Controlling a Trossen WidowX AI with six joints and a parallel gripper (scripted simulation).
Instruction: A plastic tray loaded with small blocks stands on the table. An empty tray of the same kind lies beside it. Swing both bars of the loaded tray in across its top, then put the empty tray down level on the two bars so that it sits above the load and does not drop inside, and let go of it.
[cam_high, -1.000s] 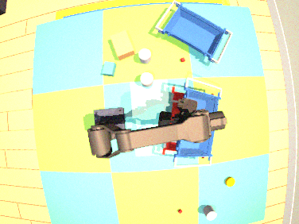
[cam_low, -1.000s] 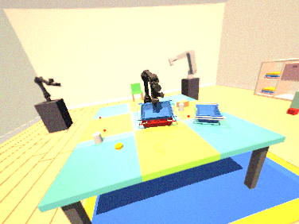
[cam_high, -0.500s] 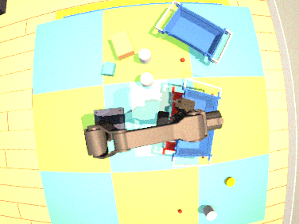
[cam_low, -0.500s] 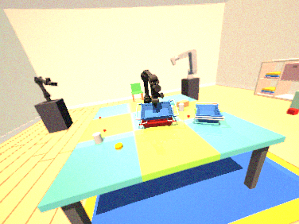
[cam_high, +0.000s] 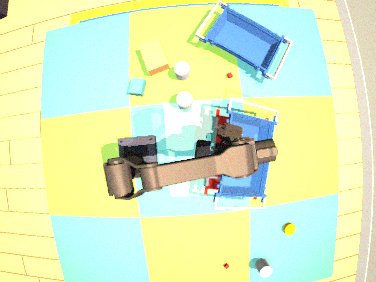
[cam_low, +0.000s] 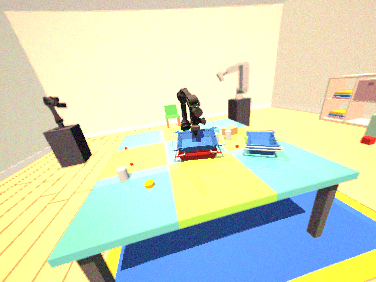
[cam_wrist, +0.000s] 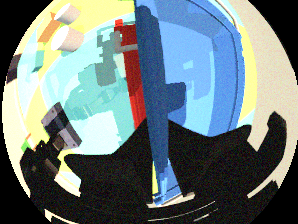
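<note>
Right now my gripper tip is 8 cm short of the blue tray, 2 cm to the left of it and 1 cm below it. The rest, counted from my gripper tip: teal block (27 cm behind, 29 cm to the left, 10 cm below); then tan block (19 cm behind, 40 cm to the left, 9 cm below); then yellow disc (25 cm ahead, 37 cm to the right, 11 cm below).
</note>
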